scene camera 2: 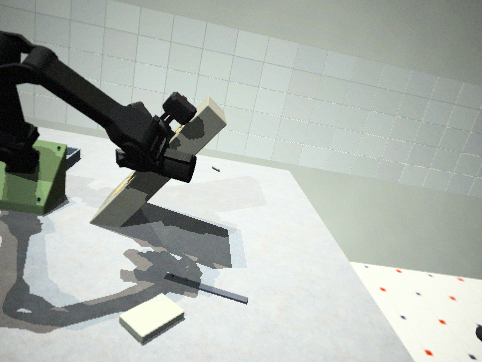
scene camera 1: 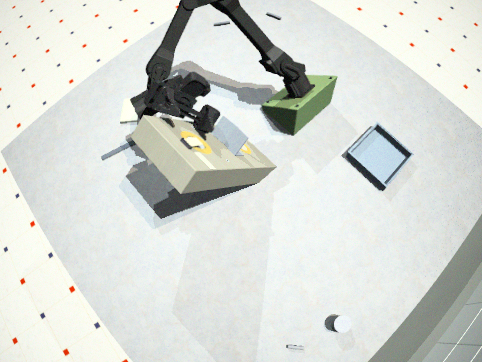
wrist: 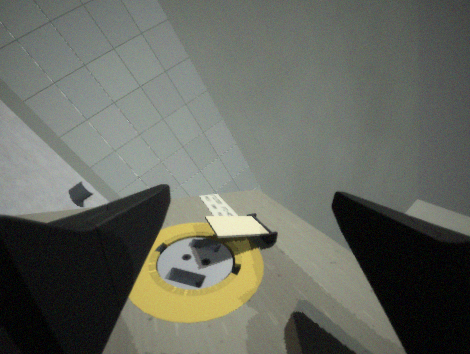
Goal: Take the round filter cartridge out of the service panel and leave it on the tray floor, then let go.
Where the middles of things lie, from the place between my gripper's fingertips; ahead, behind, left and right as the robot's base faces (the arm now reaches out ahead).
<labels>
Right now the cream latch tab [wrist: 223, 226] is 30 mm ahead of my hand, 20 mm to the left of it and 10 mm below it. The rest, counted from my hand: round filter cartridge [wrist: 195, 263]: 40 mm ahead, 10 mm to the left, 60 mm below; then white pad [scene camera 2: 147, 319]: 10 mm ahead, 370 mm to the right, 280 mm below.
</labels>
